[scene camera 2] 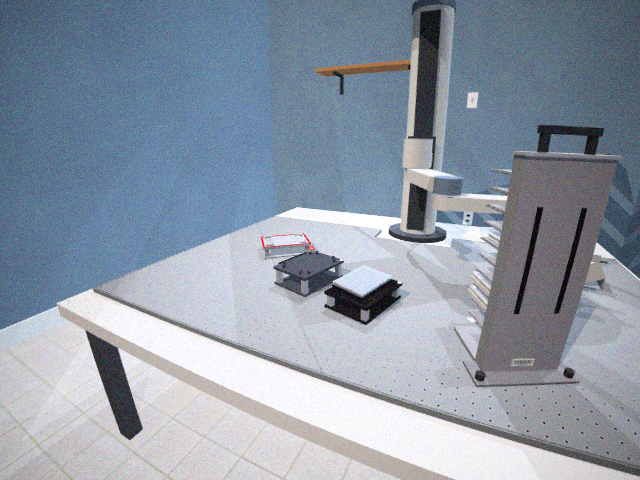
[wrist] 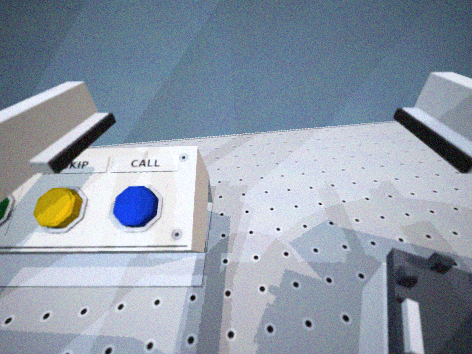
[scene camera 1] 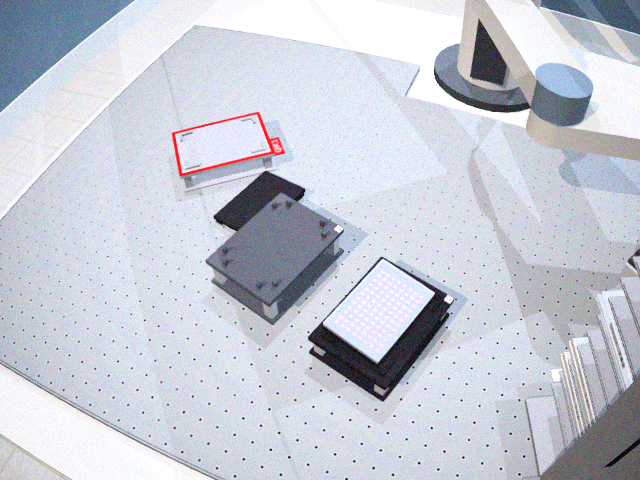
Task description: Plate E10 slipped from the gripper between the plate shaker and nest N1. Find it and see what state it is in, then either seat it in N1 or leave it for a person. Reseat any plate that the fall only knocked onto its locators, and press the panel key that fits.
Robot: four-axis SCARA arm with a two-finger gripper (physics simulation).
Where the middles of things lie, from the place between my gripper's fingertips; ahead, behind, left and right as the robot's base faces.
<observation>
My hand is 70 mm past the blue CALL button (wrist: 136,206) and 60 mm above it. From my hand the other things lie so: shaker (wrist: 409,297) (130 mm to the right, 90 mm below, 70 mm ahead).
</observation>
